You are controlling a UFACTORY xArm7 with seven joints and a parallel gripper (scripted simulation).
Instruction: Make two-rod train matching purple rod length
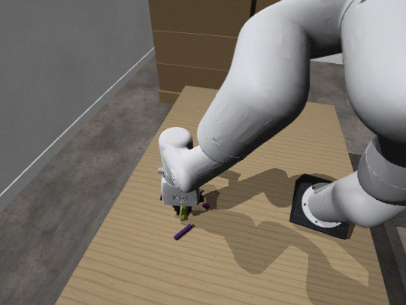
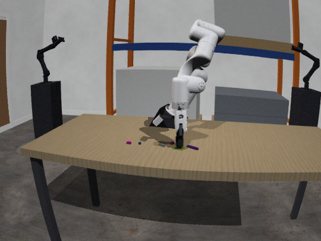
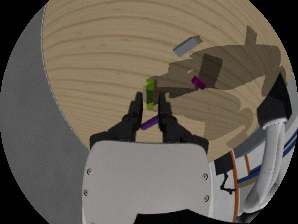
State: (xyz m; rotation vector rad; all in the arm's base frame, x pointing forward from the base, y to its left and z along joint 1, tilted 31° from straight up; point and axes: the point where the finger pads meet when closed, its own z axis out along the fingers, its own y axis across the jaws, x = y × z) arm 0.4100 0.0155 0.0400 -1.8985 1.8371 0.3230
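My gripper is now 30 mm above the lime rod. Also, from my hand: grey rod: 30 mm behind, 80 mm to the right, 30 mm below; blue rod: 50 mm behind, 190 mm to the right, 30 mm below; purple rod: 10 mm behind, 60 mm to the left, 30 mm below.
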